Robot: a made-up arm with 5 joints. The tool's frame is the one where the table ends. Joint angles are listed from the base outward.
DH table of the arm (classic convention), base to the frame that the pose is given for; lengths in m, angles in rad. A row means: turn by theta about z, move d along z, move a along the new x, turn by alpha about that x. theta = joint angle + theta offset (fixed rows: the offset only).
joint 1: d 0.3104  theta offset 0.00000  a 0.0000  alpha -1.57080
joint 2: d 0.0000  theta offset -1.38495  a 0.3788  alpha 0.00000
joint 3: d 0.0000  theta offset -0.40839  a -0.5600  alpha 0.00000
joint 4: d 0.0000  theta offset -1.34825  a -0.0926  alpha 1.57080
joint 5: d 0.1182  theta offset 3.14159  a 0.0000  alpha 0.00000
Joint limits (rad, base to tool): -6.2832..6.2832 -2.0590..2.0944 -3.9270..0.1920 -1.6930..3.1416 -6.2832..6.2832
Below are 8 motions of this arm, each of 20 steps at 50 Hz.
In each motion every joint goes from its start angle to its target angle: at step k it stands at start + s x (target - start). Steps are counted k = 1, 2, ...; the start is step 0. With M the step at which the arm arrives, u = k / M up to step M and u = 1 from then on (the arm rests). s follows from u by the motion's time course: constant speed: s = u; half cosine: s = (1 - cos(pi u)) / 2; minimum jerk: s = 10 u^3 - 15 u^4 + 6 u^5.
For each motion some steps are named. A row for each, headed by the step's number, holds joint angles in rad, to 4 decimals.
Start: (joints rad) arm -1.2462 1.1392 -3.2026 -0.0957 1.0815
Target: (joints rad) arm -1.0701 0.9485 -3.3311 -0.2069 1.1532
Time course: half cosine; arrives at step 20
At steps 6, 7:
6: -1.2099 1.0999 -3.2291 -0.1186 1.0963
7: -1.1981 1.0871 -3.2377 -0.1261 1.1011

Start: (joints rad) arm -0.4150 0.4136 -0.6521 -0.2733 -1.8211
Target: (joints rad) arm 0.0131 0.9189 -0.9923 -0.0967 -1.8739
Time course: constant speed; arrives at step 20
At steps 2, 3, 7, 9, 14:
2: -0.3722 0.4641 -0.6861 -0.2556 -1.8264
3: -0.3508 0.4894 -0.7031 -0.2468 -1.8290
7: -0.2652 0.5905 -0.7712 -0.2115 -1.8396
9: -0.2224 0.6410 -0.8052 -0.1938 -1.8449
14: -0.1153 0.7673 -0.8902 -0.1497 -1.8581

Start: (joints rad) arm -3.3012 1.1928 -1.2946 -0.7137 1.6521
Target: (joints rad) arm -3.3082 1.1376 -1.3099 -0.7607 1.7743
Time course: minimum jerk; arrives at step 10
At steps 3, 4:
3: -3.3023 1.1838 -1.2971 -0.7214 1.6720
4: -3.3034 1.1753 -1.2995 -0.7286 1.6909

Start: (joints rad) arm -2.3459 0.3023 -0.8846 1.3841 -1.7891
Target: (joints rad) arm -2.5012 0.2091 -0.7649 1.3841 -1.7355
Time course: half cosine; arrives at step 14
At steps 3, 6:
3: -2.3628 0.2921 -0.8715 1.3841 -1.7833
6: -2.4063 0.2661 -0.8381 1.3841 -1.7683

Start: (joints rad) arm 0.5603 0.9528 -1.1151 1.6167 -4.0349
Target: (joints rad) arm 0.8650 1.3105 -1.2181 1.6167 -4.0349
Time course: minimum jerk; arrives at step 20
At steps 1, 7, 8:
1: 0.5607 0.9532 -1.1152 1.6167 -4.0349
7: 0.6320 1.0369 -1.1393 1.6167 -4.0349
8: 0.6570 1.0663 -1.1478 1.6167 -4.0349

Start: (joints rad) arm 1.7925 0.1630 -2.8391 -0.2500 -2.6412
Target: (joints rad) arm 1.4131 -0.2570 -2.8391 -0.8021 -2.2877
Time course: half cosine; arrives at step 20
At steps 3, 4, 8, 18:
3: 1.7718 0.1401 -2.8391 -0.2801 -2.6219
4: 1.7563 0.1229 -2.8391 -0.3027 -2.6074
8: 1.6614 0.0179 -2.8391 -0.4407 -2.5191
18: 1.4224 -0.2467 -2.8391 -0.7886 -2.2964

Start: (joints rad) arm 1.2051 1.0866 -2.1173 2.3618 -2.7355
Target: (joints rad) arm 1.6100 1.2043 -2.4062 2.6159 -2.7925
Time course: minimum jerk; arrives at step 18
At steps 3, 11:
3: 1.2195 1.0908 -2.1276 2.3708 -2.7375
11: 1.4892 1.1692 -2.3200 2.5401 -2.7755

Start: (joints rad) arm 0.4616 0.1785 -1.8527 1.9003 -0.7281
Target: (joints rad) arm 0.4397 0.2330 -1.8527 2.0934 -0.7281
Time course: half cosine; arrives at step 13
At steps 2, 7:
2: 0.4603 0.1816 -1.8527 1.9114 -0.7281
7: 0.4493 0.2090 -1.8527 2.0085 -0.7281

